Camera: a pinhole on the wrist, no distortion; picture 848 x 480 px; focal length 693.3 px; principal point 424.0 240.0 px. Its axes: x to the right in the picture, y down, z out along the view. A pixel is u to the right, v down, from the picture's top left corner.
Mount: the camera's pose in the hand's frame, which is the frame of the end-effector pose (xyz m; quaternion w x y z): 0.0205 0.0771 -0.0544 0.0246 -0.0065 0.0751 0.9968
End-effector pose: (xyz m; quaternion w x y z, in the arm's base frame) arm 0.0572 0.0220 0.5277 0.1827 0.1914 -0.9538 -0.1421
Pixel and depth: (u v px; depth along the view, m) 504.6 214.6 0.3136
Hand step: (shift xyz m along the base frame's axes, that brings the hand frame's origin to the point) -0.1294 0.1802 -0.1847
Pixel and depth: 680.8 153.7 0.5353
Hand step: -0.1048 0.3739 -0.3854
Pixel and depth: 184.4 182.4 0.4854
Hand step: -0.3866 0.1686 -0.2605
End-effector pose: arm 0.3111 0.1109 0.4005 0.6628 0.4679 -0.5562 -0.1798
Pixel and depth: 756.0 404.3 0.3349
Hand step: -0.3214 0.0194 -0.0532
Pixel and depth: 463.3 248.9 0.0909
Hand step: -0.0530 0.0188 0.0799
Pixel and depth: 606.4 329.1 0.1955
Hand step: -0.1629 0.0080 0.0416
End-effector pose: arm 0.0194 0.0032 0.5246 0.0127 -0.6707 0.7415 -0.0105
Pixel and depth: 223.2 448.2 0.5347
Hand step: 0.0089 -0.1615 -0.5010
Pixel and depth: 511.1 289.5 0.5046
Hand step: -0.0999 0.0617 -0.4522
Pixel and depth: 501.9 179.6 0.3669
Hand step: -0.1526 0.0394 -0.3080
